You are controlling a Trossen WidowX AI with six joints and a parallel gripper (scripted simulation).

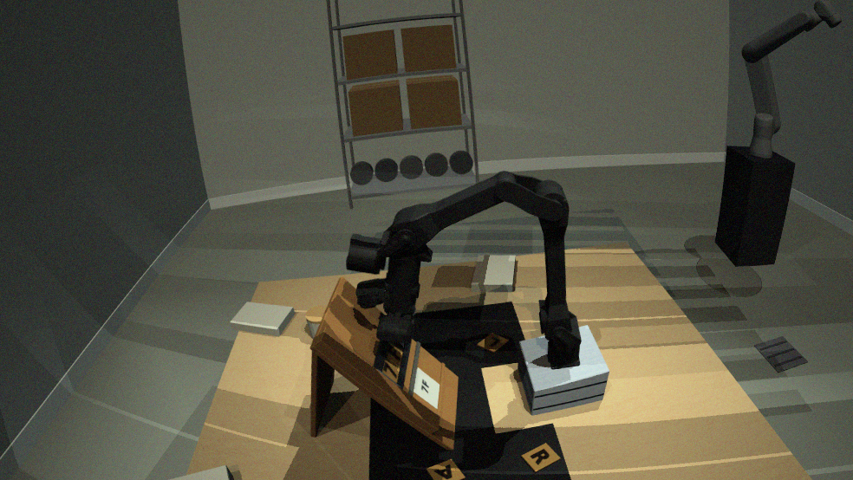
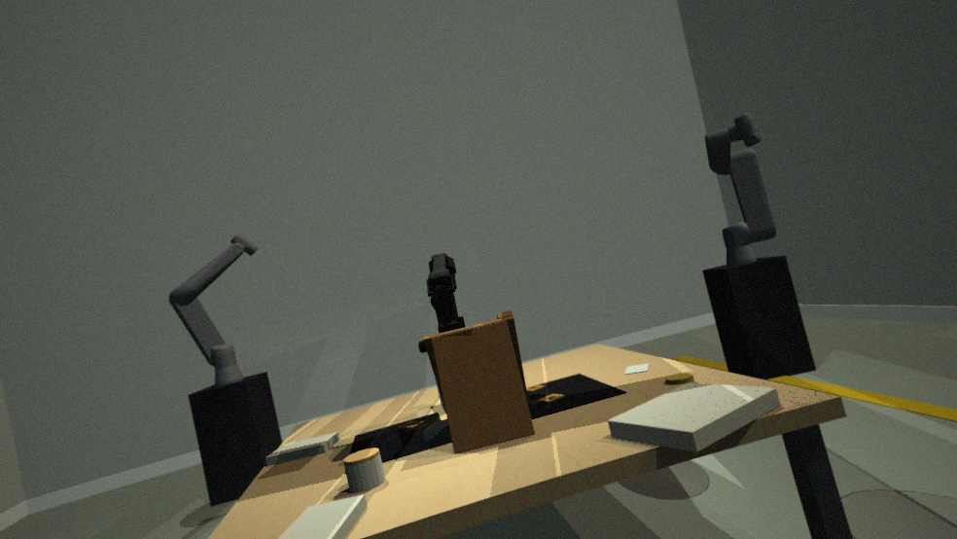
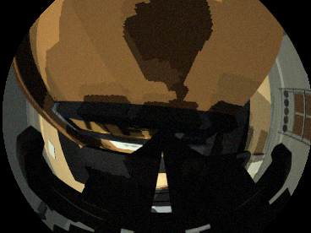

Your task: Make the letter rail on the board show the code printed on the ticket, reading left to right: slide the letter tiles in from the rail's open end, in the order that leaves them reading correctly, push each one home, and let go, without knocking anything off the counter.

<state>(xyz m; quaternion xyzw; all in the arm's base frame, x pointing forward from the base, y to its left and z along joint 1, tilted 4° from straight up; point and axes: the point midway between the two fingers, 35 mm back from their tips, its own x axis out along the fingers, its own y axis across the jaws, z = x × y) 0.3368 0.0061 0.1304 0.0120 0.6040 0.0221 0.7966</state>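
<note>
The white ticket is 8 cm below my gripper tip, 6 cm behind it and 5 cm to the left of it. From my gripper tip the other things lie so: card: 54 cm to the left, 24 cm behind, 16 cm below; yellow disc: 58 cm to the left, 15 cm below, 1 cm ahead.
</note>
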